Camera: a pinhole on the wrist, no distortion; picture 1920 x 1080 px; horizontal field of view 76.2 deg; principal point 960.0 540.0 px. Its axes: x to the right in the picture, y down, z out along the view. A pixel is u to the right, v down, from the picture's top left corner.
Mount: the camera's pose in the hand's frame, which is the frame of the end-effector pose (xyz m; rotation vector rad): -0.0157 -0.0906 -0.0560 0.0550 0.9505 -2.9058
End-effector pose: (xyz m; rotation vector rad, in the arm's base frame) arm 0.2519 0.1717 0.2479 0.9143 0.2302 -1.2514
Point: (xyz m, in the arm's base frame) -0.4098 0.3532 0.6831
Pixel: outside the picture
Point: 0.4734 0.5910 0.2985
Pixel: behind the camera
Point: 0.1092 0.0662 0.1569
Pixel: 104.5 582.4
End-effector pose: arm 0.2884 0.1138 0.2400 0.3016 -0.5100 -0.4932
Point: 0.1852 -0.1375 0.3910
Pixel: 366.4 233.8
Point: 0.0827 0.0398 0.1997
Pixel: 1859.6 195.6
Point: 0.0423 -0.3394 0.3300
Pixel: 714.2 781.5
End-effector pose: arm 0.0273 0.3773 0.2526 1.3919 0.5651 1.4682
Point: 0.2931 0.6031 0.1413
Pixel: 71.7 718.9
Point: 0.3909 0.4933 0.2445
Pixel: 289.8 75.6
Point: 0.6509 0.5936 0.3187
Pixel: 180.3 107.4
